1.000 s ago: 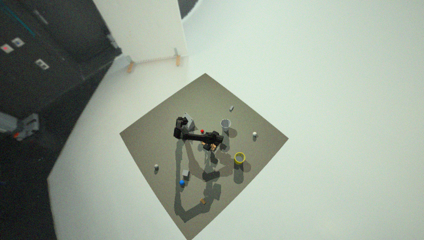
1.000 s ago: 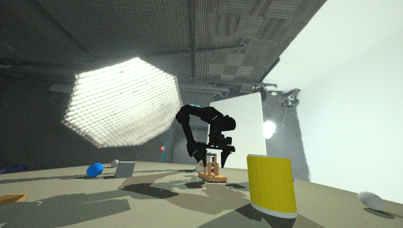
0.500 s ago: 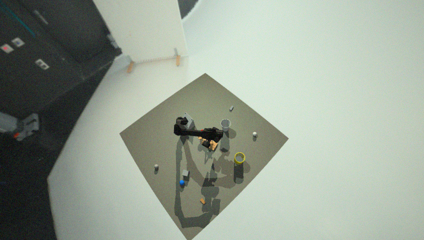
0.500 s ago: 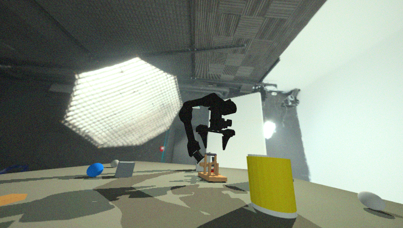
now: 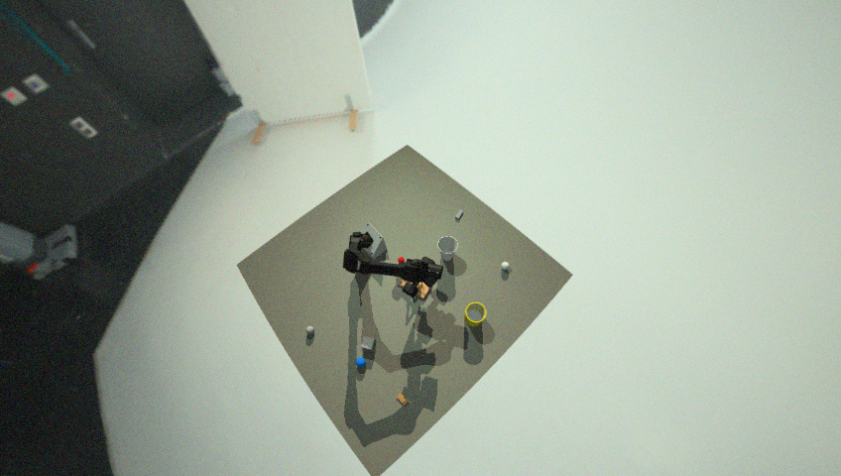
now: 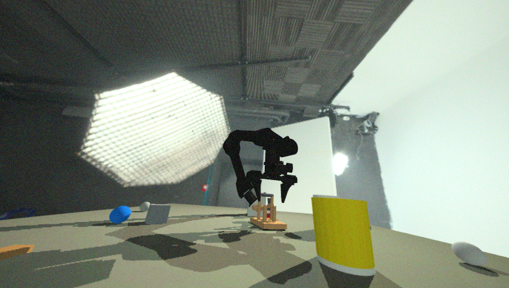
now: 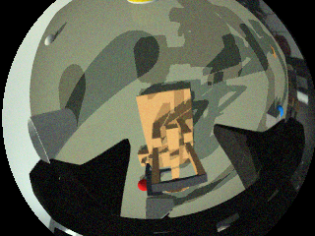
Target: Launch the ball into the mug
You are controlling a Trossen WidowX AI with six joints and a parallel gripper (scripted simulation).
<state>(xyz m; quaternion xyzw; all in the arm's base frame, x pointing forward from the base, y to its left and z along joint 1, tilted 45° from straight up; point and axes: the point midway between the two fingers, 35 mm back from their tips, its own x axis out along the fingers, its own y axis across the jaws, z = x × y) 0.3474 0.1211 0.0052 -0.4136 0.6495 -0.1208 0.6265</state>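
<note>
Now: gripper tip 18 cm past the red ball and 6 cm above it. Round my gripper tip: grey mug 7 cm behind, 21 cm to the left, 5 cm below; yellow mug 26 cm ahead, 11 cm to the left, 5 cm below; wooden catapult 7 cm behind, 2 cm to the right, 3 cm below.
</note>
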